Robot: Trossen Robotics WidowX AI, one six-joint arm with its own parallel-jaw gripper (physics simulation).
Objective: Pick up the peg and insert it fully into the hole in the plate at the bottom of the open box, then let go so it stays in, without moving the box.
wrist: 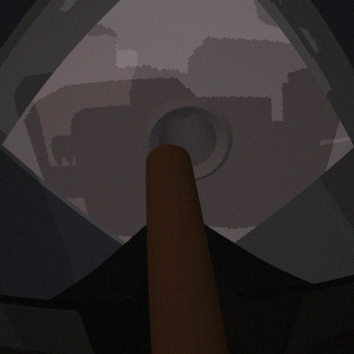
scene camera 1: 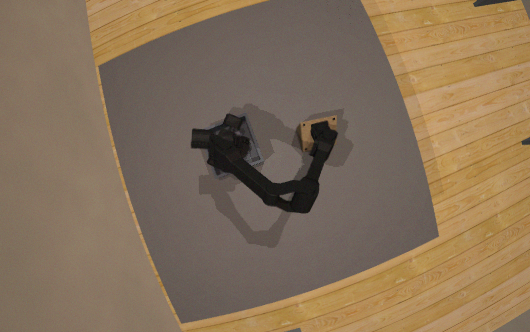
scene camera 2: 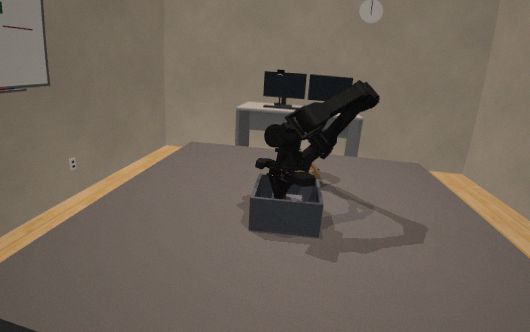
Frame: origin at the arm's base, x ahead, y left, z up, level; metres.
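Where they show: gripper, fingertip midpoint: [wrist: 173,231]; arm's base, link origin: [scene camera 1: 319,129].
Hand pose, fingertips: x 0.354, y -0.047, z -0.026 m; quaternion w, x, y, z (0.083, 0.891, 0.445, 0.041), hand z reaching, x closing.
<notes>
Things, the pixels of their top centre, and the offset from my fingertips. "pt": a spot on its surface instead. Level surfaces: height alone.
- orange-brown peg, surface spot: [wrist: 177,240] pt 0.021 m back, 0.016 m left, 0.034 m up
- open grey box, top centre: [wrist: 206,218] [scene camera 2: 287,187] [scene camera 1: 230,145] 0.022 m back, 0.023 m left, 0.034 m up
- pinkish plate, top centre: [wrist: 188,144] [scene camera 2: 286,199] 0.022 m back, 0.023 m left, 0.003 m down
- grey mat, surface height: 0.063 m down
The orange-brown peg [wrist: 177,240] is held between the fingers of my gripper [wrist: 173,231] [scene camera 2: 279,196], which is shut on it. The fingers reach down inside the open grey box [scene camera 2: 285,216] [scene camera 1: 255,140]. In the wrist view the peg's tip overlaps the near-left edge of the round hole [wrist: 187,137] in the pinkish plate [wrist: 155,20]. The tip is slightly off the hole's centre. Whether it touches the plate cannot be told. In scene camera 1 the arm covers much of the box, and the peg is hidden there.
The box walls [wrist: 30,215] surround the fingers closely. The arm's base stands on a tan wooden block [scene camera 1: 305,142] [scene camera 2: 315,171] near the box. The box and block stand on a grey mat [scene camera 1: 350,210] with wooden edges. A desk with two monitors stands at the back in scene camera 2.
</notes>
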